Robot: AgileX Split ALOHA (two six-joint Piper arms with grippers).
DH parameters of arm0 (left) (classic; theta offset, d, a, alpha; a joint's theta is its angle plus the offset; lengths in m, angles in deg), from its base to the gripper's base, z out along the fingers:
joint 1: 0 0.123 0 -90
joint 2: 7.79 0 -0.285 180
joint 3: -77.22 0 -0.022 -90
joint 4: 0 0.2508 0 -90
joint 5: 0 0 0.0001 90
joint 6: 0 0.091 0 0
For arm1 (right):
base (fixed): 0 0 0 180
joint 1: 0 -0.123 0 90
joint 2: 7.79 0 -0.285 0
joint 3: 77.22 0 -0.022 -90
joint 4: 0 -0.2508 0 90
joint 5: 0 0 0.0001 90
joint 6: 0 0.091 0 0
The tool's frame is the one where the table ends.
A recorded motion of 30 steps. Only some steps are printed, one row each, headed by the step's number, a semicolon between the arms.
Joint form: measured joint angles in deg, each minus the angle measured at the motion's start. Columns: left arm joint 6, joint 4, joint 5, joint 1, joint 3, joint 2; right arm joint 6, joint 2, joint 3, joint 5, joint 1, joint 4.
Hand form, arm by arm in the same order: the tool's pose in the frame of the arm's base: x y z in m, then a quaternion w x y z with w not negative. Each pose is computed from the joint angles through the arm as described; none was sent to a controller.
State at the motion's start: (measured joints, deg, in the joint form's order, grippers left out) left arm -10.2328 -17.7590 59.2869 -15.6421 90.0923 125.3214; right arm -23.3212 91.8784 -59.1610 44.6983 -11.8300 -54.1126
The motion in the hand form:
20: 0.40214 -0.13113 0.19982 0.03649 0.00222 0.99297 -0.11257; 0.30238 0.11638 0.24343 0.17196 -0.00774 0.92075 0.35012
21: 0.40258 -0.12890 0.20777 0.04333 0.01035 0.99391 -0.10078; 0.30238 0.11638 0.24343 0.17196 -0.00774 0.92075 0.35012
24: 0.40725 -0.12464 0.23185 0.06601 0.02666 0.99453 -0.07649; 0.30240 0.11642 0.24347 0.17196 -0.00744 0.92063 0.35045
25: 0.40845 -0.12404 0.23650 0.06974 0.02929 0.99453 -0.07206; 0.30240 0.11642 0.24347 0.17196 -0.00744 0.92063 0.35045
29: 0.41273 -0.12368 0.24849 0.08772 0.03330 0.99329 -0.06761; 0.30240 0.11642 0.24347 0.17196 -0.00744 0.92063 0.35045
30: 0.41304 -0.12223 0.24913 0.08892 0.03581 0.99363 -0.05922; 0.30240 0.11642 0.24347 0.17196 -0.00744 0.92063 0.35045
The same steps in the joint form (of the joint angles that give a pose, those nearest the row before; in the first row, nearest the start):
20: -0.05 5.05 3.69 0.00 3.17 -7.06; 0.00 0.00 0.00 0.00 0.00 0.00
21: -0.05 6.79 4.79 0.00 4.14 -7.65; 0.00 0.00 0.00 0.00 0.00 0.00
24: -0.05 10.55 7.98 0.04 8.35 -8.52; 0.00 0.00 0.00 0.00 0.00 -0.05
25: -0.05 11.21 8.74 0.04 9.39 -8.53; 0.00 0.00 0.00 0.00 0.00 -0.05
29: -0.05 12.26 9.48 0.04 12.01 -8.56; 0.00 0.00 0.00 0.00 0.00 -0.05
30: -0.05 13.27 9.74 0.04 12.19 -8.56; 0.00 0.00 0.00 0.00 0.00 -0.05

